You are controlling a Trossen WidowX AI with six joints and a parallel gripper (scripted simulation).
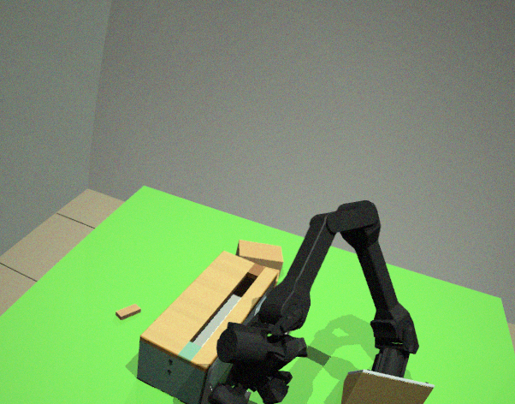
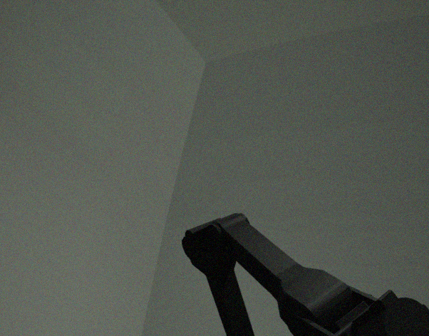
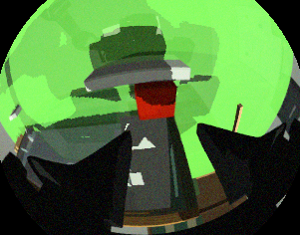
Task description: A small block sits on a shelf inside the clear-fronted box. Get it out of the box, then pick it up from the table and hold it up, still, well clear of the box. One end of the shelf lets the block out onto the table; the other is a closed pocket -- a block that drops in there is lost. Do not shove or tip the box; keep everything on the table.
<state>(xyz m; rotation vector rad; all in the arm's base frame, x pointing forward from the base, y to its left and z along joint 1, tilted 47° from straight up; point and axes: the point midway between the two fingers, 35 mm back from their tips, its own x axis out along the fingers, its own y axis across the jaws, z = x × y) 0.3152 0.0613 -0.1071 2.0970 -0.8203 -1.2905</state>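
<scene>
Now: gripper tip 2 cm past the red block and 3 cm above it. Also, from my gripper tip: box 3 cm ahead, 18 cm to the right, 1 cm above; then tan block 1 cm ahead, 55 cm to the right, 2 cm below.
</scene>
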